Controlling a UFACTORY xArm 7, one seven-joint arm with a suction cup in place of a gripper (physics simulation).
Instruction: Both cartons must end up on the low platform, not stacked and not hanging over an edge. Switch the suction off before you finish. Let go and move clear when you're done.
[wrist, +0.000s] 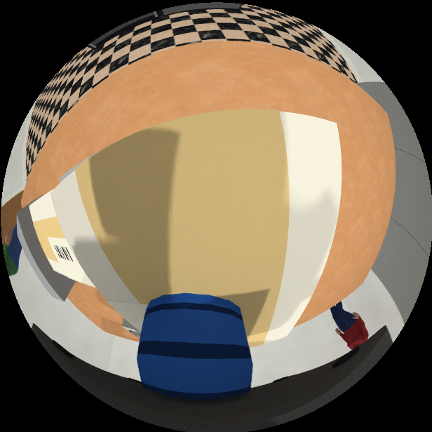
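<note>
A large carton (235, 200), cream with a broad tan band, fills the middle of the wrist view. My blue suction cup (192, 312) is on its top face near the bottom of the view and holds it. The contact itself is hidden. A second carton (42, 207), white with a yellow patch and a barcode, shows in part at the left, on the grey low platform (37, 255). The held carton hides the rest of it and much of the platform. How high the held carton hangs, and whether it overlaps the platform, I cannot tell.
An orange-brown table top (240, 75) surrounds the held carton. A black-and-beige checkered floor (175, 30) lies beyond its far edge. A figure in red (356, 334) shows at the lower right, and part of one in green (10, 260) at the far left.
</note>
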